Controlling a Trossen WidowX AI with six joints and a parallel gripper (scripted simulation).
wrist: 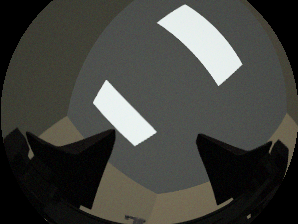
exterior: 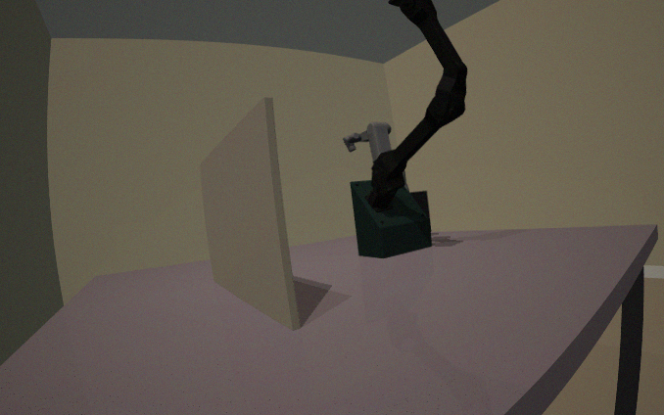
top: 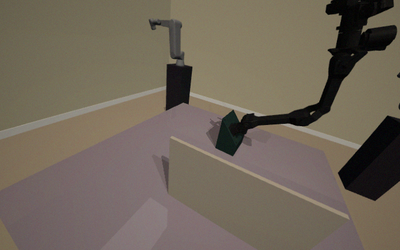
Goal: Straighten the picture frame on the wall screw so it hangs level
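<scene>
My gripper tip is now 680 mm above the picture frame, 350 mm short of it and 110 mm to the left of it. Round my gripper tip: beige wall panel: 680 mm below, 360 mm ahead, 110 mm to the right.
</scene>
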